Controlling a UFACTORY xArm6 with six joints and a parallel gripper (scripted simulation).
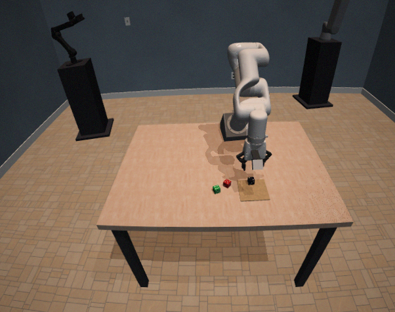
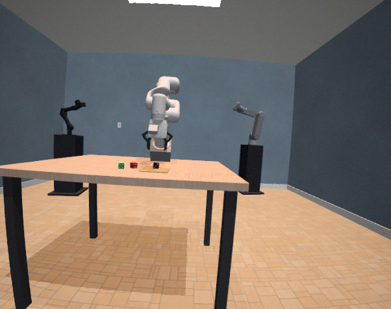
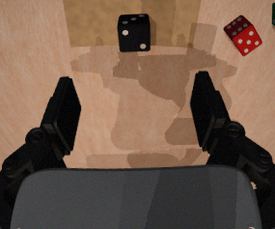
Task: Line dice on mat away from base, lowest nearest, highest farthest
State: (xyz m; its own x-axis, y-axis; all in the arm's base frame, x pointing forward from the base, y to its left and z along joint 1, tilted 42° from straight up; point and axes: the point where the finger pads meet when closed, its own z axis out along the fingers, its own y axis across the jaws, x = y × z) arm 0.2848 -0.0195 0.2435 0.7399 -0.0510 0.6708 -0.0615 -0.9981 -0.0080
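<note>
My gripper is now 12 cm to the left of the red die, 10 cm above it and 1 cm past it. From my hand the other things lie so: black die 10 cm below; green die 18 cm to the right, 10 cm below, 2 cm ahead; tan mat 11 cm below, 5 cm ahead.
</note>
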